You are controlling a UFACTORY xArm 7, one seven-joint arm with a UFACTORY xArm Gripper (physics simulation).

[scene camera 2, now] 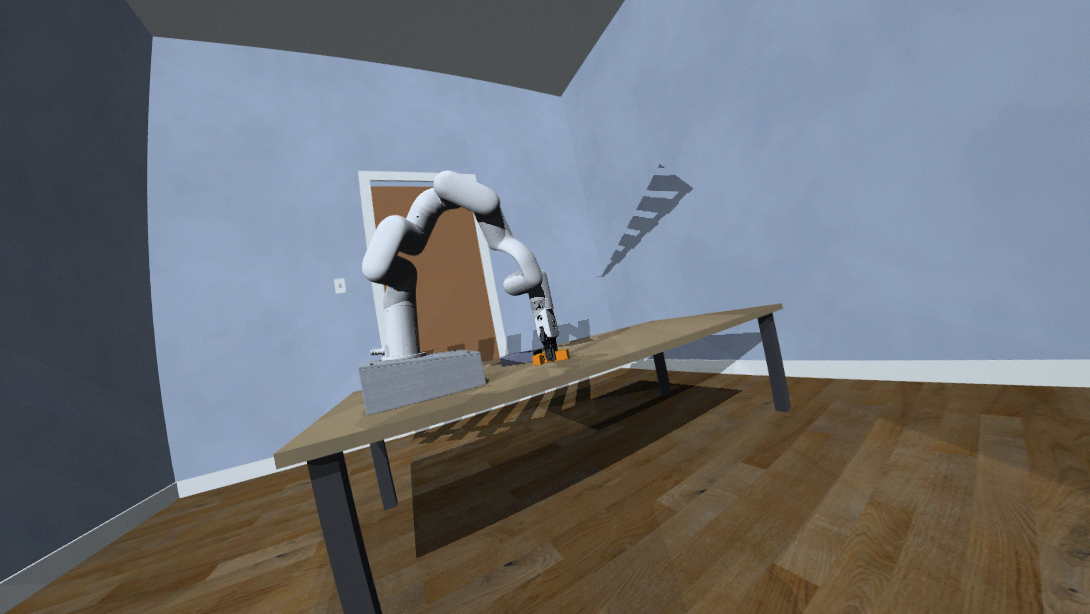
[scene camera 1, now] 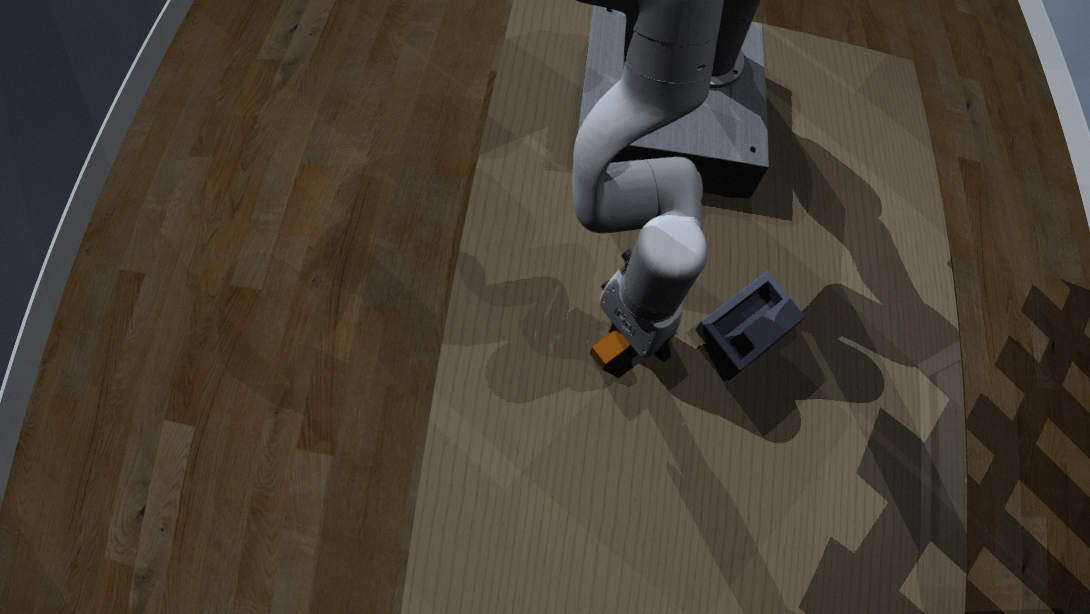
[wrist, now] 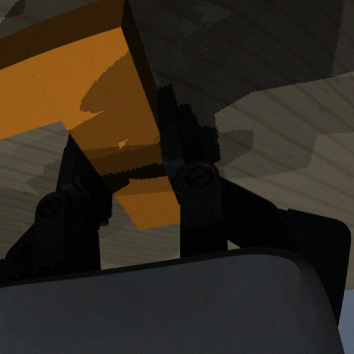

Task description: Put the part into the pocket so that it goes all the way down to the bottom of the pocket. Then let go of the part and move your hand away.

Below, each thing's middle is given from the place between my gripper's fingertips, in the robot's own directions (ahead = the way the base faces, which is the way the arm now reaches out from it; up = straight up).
Now: hand 1 cm past the orange L-shaped part (scene camera 1: 613,346) and 1 cm below it.
